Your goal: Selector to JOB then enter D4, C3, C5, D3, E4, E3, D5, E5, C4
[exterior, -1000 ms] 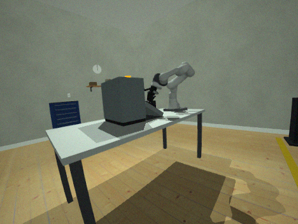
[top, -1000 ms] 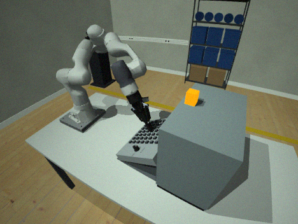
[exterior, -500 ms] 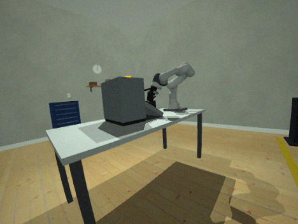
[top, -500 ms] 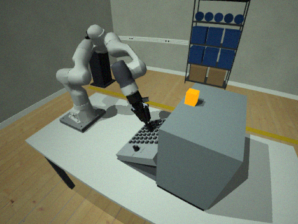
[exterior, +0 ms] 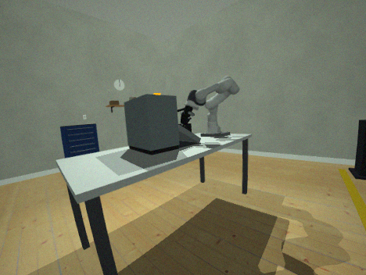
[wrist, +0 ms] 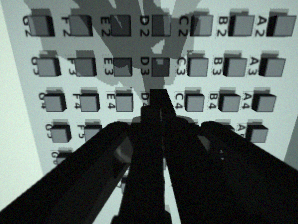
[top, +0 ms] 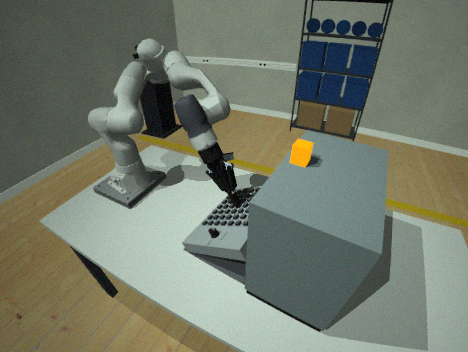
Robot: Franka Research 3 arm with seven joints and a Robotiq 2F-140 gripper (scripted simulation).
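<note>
Now: hand 5 cm short of the key, 1 cm to the left of it and 1 cm above it. The rest, counted from my hand: selector knob (16 cm to the right, 2 cm below).
</note>
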